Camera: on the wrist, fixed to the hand. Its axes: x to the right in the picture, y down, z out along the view.
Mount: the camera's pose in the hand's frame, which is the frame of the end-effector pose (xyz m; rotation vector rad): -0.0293 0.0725 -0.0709 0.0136 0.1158 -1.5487
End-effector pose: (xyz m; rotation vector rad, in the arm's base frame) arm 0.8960 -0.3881 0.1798 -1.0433 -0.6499 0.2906
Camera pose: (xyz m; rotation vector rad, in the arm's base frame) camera 0.9229 -0.4178 0.0822 -0.3080 -1.1507 -1.0977
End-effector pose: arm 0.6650 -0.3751 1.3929 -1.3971 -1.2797 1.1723
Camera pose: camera 0.7461 -0.4107 1.3355 -0.1421 -1.6534 0.0053
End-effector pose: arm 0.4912 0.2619 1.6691 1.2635 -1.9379 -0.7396
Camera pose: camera 0.5177 0.3092 1.7597 2.6455 -0.5253 -1.2442
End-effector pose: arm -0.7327 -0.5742 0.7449 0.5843 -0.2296 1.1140
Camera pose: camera -0.8181 -0.5355 0.6965 0.5044 0.3250 -0.3574
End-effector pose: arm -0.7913 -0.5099 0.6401 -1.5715 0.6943 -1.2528
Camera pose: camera -0.8575 -0.5345 0.5617 1.9503 0.6980 2.2977
